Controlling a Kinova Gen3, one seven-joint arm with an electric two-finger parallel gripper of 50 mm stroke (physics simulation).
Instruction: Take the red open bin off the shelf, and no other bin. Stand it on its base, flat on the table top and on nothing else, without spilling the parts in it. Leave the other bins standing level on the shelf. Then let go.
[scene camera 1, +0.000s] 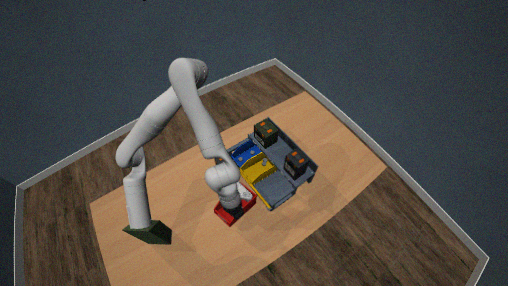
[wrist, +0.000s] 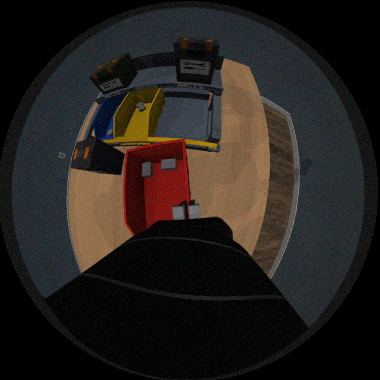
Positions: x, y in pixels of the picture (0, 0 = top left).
Scene:
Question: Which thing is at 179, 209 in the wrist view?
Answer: My gripper.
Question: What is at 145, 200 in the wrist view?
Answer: A red bin.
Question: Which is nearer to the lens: the yellow bin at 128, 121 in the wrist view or the black box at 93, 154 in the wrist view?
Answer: The black box.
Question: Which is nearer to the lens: the black box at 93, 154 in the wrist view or the blue bin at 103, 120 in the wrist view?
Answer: The black box.

